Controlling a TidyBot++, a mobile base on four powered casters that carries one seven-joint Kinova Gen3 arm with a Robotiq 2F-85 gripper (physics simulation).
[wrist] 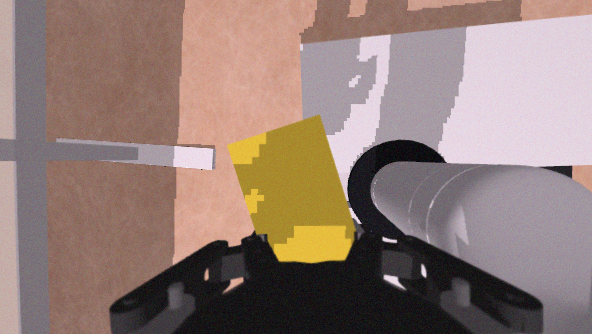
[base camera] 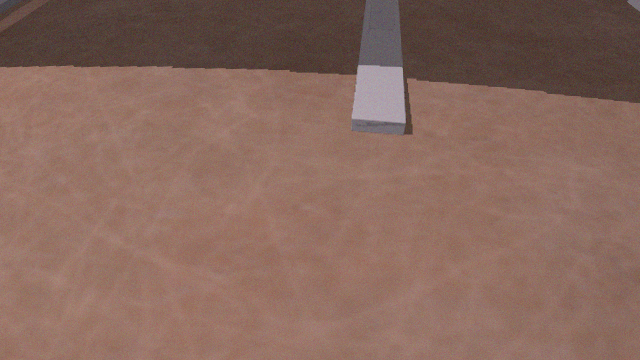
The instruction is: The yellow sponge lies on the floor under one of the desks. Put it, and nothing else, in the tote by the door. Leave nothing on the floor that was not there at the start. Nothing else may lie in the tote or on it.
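Places are measured from the arm's base along level axes (x right, y ahead, z up), in metres.
Pixels of known places: gripper, fingertip midpoint: (wrist: 310,231); arm's base, link origin: (wrist: 400,190).
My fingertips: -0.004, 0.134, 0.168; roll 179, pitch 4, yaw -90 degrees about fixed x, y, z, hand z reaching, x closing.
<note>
For each thing: its middle in the pictures, then the offset to it from my fingertips, as dx, dy, dz. "*": a spot on its surface instead.
- yellow sponge, body centre: (wrist: 297,197) +0.030, +0.007, +0.013
- grey desk foot, surface spot: (base camera: 380,92) (wrist: 194,157) * +0.082, +0.460, -0.540
The yellow sponge (wrist: 295,185) is held between the two black fingers of my gripper (wrist: 310,231) in the wrist view. It is turned at a slant and sticks out beyond the fingertips. The gripper is shut on it, and the sponge is above the floor, beside the robot's own white base top (wrist: 515,90). Neither the gripper nor the sponge shows in the base camera view. The tote does not show in either view.
A grey desk foot (base camera: 380,92) (wrist: 195,157) points toward the robot, ahead in the base camera view and at the left in the wrist view. A desk edge (wrist: 31,225) runs down the far left. The arm's grey link (wrist: 500,215) is at the right.
</note>
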